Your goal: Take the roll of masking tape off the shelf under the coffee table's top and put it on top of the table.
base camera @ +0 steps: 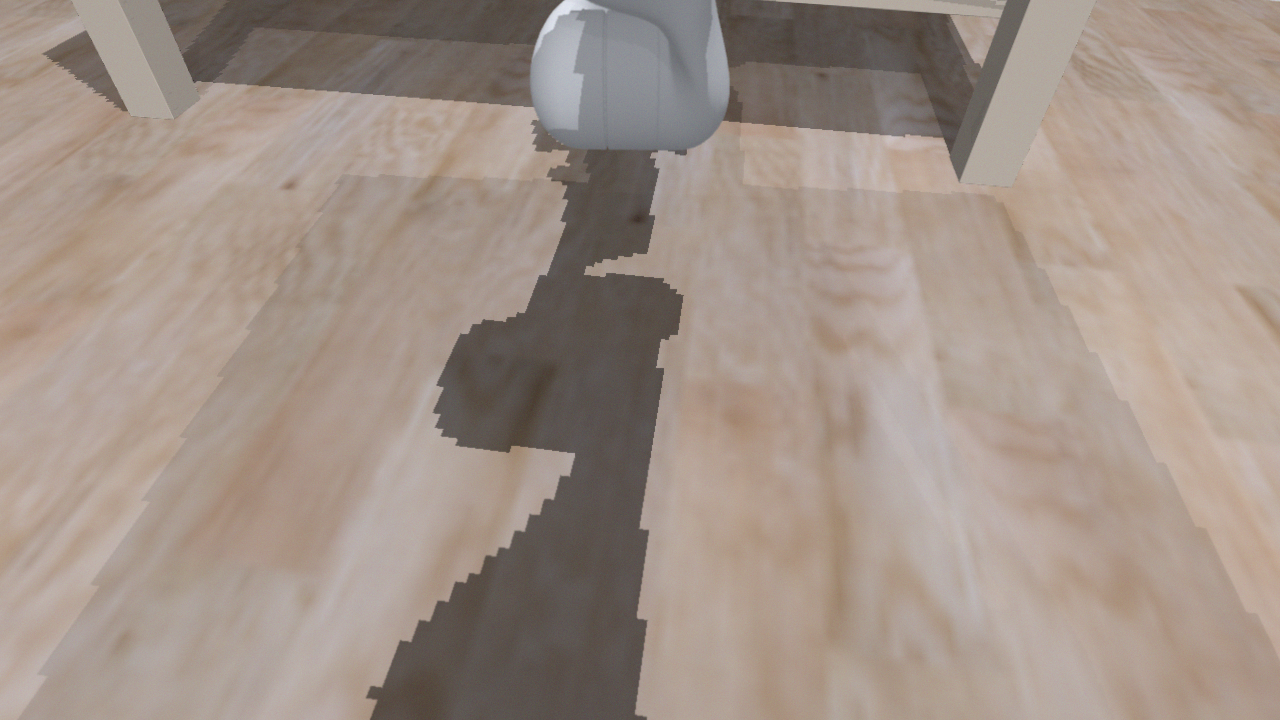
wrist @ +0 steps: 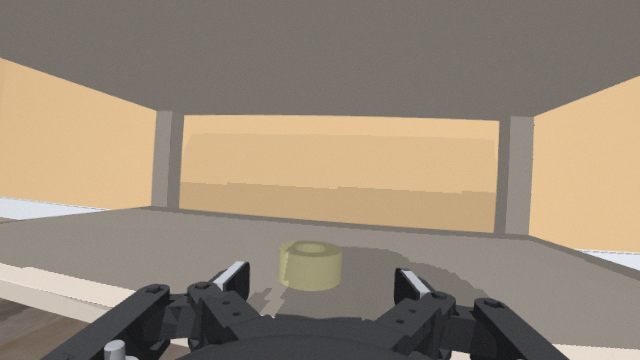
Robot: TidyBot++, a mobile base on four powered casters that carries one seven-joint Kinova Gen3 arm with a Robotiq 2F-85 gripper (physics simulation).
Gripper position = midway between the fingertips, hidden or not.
Labels:
My gripper shows in the wrist view [321,281]; in the base camera view it is out of frame. A roll of masking tape shows in the wrist view [303,265]; in the base camera view it is out of frame.

